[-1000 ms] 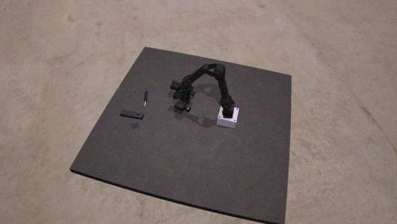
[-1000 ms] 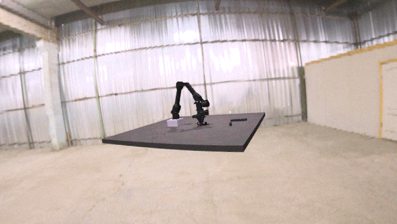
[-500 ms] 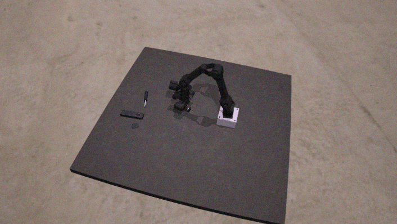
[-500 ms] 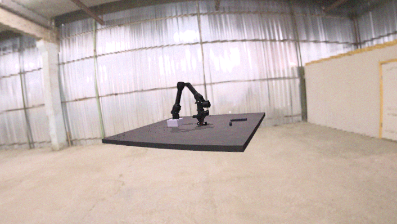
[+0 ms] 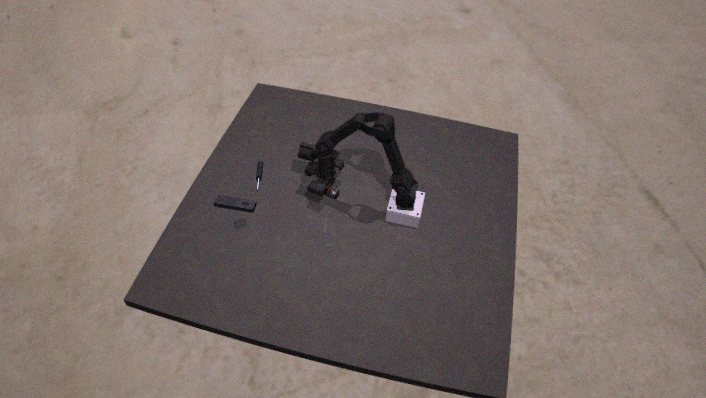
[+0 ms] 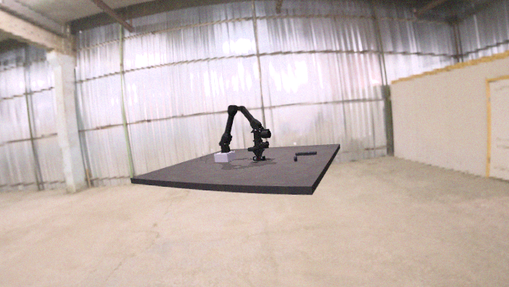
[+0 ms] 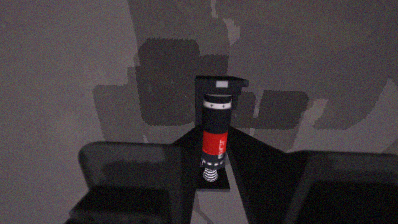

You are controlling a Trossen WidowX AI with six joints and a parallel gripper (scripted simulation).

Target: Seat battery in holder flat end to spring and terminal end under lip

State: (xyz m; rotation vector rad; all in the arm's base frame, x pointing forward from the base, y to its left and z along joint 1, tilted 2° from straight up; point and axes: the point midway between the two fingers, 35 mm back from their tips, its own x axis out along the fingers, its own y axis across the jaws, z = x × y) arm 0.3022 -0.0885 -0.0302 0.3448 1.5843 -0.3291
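My gripper tip is now 10 mm below the battery. From my gripper tip the other things lie so: screwdriver (280 mm ahead, 50 mm to the right); then dark piece (310 mm ahead, 190 mm to the left, 10 mm below).
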